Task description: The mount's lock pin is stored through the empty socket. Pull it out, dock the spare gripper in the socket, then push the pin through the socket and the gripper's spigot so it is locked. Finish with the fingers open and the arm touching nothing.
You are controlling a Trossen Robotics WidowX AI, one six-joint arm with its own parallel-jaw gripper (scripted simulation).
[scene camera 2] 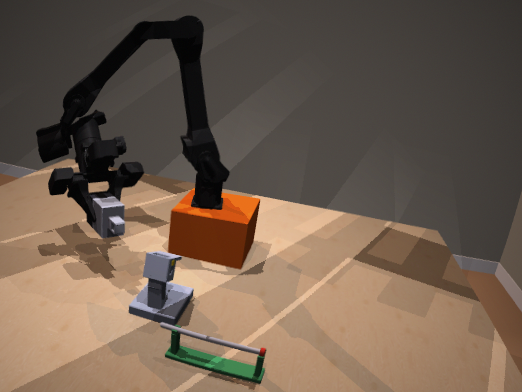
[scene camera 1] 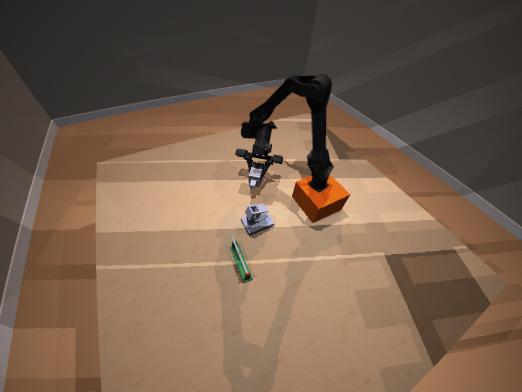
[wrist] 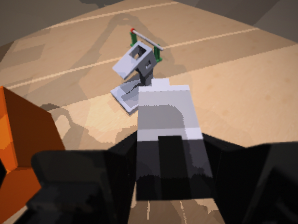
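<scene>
My gripper carries a spare gripper, and I can see my gripper both in scene camera 1 and in the wrist view. There is a socket in the scene too.
</scene>
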